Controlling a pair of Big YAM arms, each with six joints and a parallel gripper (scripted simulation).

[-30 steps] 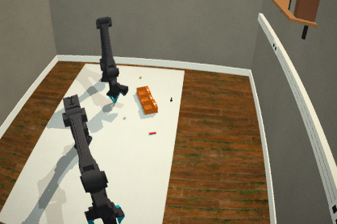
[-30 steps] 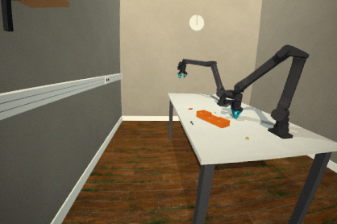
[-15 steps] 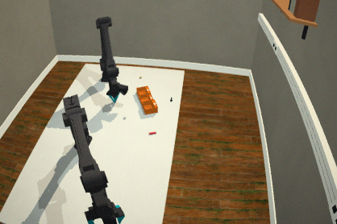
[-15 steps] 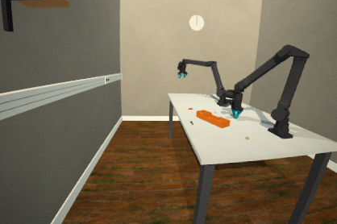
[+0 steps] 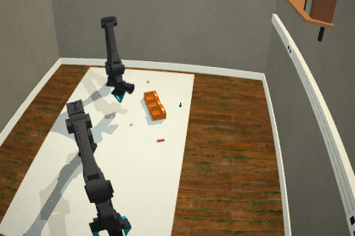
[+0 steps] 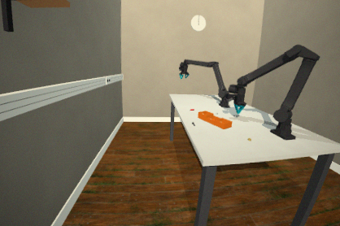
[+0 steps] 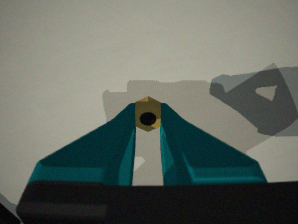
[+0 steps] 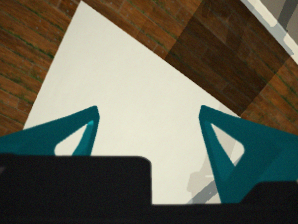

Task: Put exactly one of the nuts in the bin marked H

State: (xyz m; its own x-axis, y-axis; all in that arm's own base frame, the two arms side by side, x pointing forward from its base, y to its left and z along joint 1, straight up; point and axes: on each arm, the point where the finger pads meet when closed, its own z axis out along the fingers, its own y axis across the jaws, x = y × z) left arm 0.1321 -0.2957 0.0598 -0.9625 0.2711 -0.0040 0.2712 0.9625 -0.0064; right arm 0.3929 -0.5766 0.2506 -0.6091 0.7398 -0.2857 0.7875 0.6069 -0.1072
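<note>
Right now the orange bin row is 22 cm ahead of my left hand, 4 cm below it and 3 cm to the left of it.
</note>
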